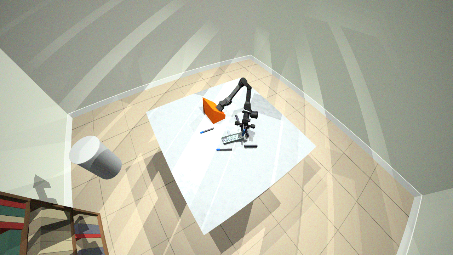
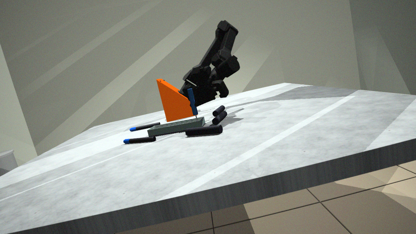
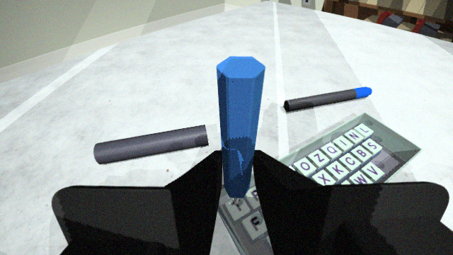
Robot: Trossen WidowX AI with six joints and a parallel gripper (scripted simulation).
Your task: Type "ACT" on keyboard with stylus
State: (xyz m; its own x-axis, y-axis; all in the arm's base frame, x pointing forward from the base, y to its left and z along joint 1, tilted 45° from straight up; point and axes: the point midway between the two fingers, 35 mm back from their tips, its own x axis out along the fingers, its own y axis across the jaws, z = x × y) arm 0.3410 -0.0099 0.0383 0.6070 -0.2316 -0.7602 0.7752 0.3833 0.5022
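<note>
My gripper tip is now 50 mm above the stylus tip. Also, from my gripper tip: blue stylus 20 mm below.
</note>
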